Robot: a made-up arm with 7 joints.
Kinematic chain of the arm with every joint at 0, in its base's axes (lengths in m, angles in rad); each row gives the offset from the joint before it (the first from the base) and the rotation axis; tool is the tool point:
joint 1: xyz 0 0 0.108 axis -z
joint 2: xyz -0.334 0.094 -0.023 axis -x
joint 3: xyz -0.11 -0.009 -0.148 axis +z
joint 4: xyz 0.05 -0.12 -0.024 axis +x
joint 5: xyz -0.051 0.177 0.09 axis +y
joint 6: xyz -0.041 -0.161 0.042 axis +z
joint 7: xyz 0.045 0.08 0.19 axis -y
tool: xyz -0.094 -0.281 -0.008
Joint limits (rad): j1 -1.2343..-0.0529 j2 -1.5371..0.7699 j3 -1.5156..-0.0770 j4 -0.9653..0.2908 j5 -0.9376..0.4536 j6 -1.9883..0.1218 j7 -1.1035..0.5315
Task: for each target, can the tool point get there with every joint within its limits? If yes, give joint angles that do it. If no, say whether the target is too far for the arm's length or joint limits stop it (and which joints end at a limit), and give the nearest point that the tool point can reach.
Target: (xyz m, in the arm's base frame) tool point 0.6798 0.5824 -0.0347
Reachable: no: joint limits stop it (at a limit: joint 1, joint 3, joint 4, joint 6, joint 7) | nearest point -0.1578 0.2268 0.0477 | short by 0.914 m
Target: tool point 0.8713 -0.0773 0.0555
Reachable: no: joint limits stop it (at a limit: joint 1, joint 3, joint 4, joint 5, joint 6, joint 7) | nearest point 0.2122 -0.4541 0.0711 | short by 0.759 m
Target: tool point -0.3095 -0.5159 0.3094
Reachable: yes | joints -1.0398 -1.2199 -0.5627 -0.3629 0.0183 -1.6555 -0.6909
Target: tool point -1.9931 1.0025 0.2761
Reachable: no: too far | nearest point -0.8448 0.3031 0.1328 | short by 1.352 m
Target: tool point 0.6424 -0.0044 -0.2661
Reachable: no: joint limits stop it (at a limit: joint 1, joint 3, joint 4, joint 5, joint 6, joint 7) | nearest point 0.1681 -0.4387 -0.1138 | short by 0.661 m
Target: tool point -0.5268 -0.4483 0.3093
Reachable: yes | joints -1.0848 -1.1331 -0.8925 -0.2724 -0.6775 -1.8006 -0.4332
